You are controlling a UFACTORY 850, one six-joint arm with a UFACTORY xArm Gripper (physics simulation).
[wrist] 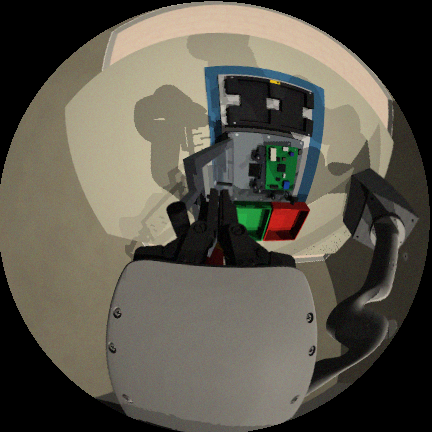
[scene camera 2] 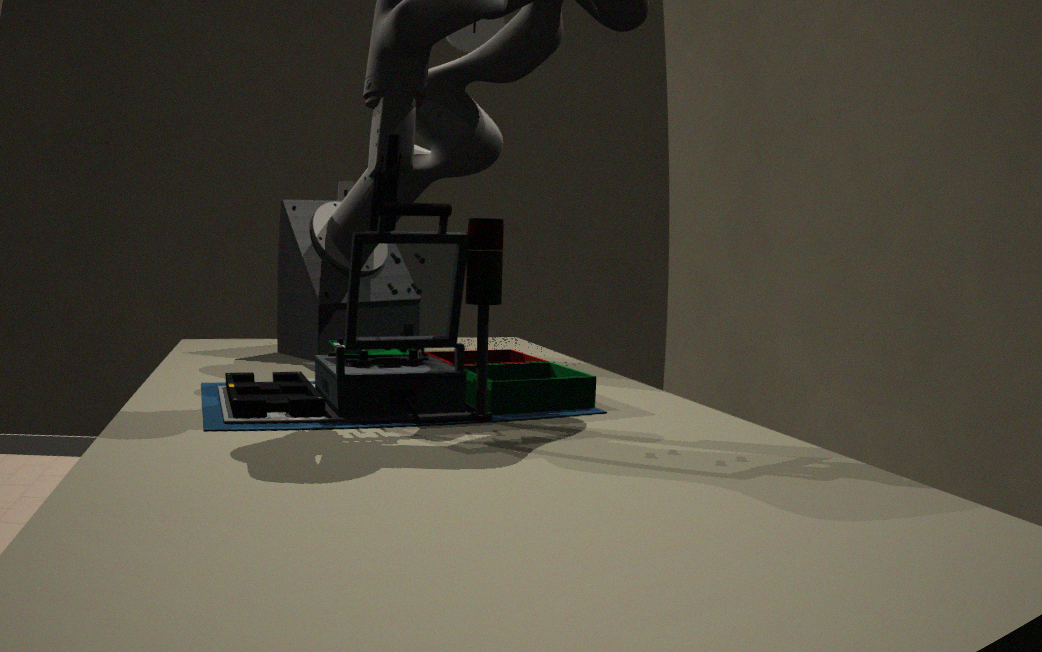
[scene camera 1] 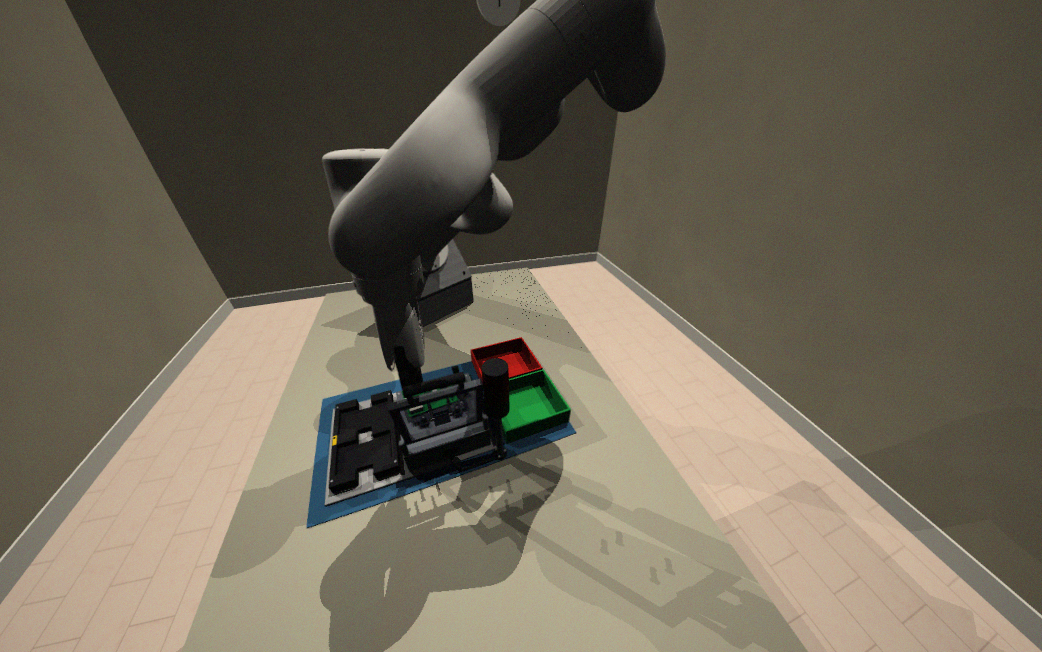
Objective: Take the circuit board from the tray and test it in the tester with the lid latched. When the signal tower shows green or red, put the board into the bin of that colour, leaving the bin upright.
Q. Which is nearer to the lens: the clear lid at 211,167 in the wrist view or the red bin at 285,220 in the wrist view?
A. The clear lid.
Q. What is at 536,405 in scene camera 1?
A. A green bin.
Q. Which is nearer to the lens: the clear lid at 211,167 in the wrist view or the green circuit board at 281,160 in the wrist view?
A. The clear lid.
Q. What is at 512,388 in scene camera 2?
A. A green bin.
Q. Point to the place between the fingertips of my gripper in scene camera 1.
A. At 413,388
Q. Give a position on a clear lid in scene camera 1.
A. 417,418
